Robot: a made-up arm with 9 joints.
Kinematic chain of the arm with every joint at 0, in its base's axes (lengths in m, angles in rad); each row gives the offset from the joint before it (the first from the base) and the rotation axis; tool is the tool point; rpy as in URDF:
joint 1: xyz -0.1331 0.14 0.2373 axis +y
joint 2: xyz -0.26 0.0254 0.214 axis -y
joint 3: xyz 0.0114 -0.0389 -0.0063 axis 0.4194 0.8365 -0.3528
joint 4: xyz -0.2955 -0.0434 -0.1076 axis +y
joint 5: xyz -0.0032 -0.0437 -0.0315 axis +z
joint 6: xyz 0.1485 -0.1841 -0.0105 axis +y
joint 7: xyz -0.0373 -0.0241 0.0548 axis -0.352 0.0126 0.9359
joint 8: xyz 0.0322 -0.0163 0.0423 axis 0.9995 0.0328 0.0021
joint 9: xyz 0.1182 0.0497 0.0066 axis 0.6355 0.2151 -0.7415
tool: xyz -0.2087 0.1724 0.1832 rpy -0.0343 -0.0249 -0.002
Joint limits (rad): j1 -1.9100..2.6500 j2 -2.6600..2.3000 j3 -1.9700..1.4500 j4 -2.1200..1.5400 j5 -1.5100..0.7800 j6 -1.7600..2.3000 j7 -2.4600..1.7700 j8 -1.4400..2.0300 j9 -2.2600..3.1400
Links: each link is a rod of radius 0.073 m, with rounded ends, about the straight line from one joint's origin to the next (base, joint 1, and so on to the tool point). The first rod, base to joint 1, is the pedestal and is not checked.
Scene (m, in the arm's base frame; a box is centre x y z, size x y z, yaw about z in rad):
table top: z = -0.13
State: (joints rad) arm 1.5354 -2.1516 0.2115 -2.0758 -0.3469 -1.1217 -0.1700 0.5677 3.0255
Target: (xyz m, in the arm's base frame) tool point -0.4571 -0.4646 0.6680
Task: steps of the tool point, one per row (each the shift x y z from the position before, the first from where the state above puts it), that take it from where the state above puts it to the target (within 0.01 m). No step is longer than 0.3 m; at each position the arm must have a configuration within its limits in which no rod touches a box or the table.
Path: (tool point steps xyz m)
1: -0.1873 -0.0247 0.2111
2: -0.2604 -0.0169 0.0963
3: -0.2661 -0.0065 -0.0375
4: -0.2046 0.0059 -0.1531

